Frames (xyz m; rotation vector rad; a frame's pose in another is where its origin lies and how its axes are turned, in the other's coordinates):
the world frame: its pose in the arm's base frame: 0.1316 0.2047 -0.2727 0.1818 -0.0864 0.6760
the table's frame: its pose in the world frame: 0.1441 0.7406 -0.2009 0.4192 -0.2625 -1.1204
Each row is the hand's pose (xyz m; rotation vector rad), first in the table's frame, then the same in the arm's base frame.
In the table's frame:
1: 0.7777 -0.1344 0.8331 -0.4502 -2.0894 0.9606
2: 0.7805 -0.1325 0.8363 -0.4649 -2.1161 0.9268
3: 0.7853 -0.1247 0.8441 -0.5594 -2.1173 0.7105
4: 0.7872 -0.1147 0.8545 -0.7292 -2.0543 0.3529
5: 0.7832 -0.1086 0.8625 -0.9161 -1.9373 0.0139
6: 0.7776 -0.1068 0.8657 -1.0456 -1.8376 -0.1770
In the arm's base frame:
1: 0.2472 -0.0120 0.1737 -0.5831 -2.0884 -0.0256
2: 0.2498 -0.0137 0.1772 -0.6048 -2.0989 -0.0616
3: 0.2554 -0.0149 0.1877 -0.6678 -2.0228 -0.2696
4: 0.2588 -0.0147 0.2019 -0.7698 -1.8320 -0.5969
5: 0.2559 -0.0133 0.2122 -0.8840 -1.5871 -0.8860
6: 0.2509 -0.0114 0.2162 -0.9655 -1.4097 -1.0350

